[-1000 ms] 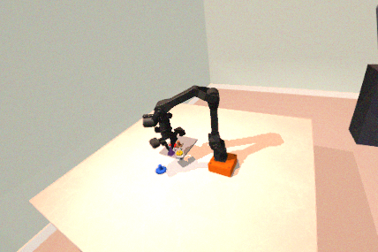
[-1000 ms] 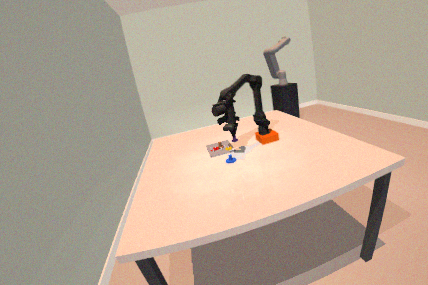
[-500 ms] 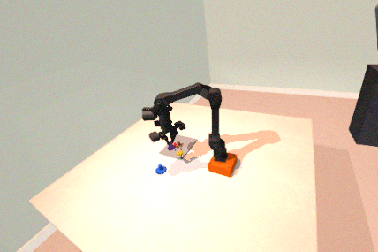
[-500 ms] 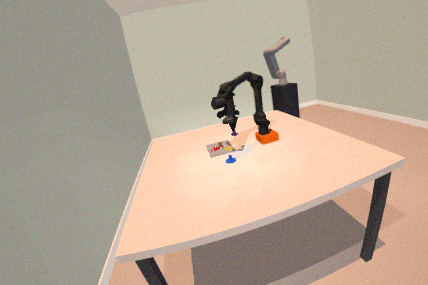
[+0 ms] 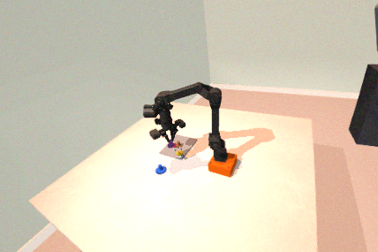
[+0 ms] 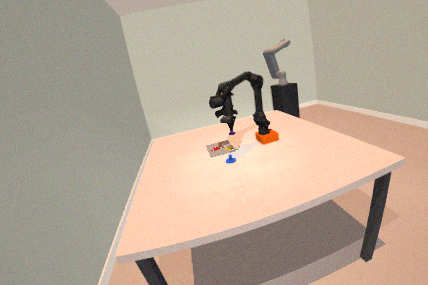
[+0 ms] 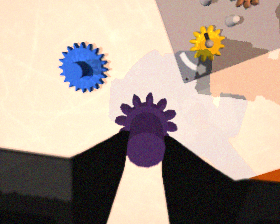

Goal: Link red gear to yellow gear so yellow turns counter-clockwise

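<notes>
Now: gripper tip 5 cm short of the brown gear, 15 cm to the left of it and 14 cm above it. From my gripper tip the other things lie so: purple gear 1 cm below; then blue gear 6 cm ahead, 7 cm to the left, 15 cm below; then yellow gear 2 cm ahead, 9 cm to the right, 15 cm below.
</notes>
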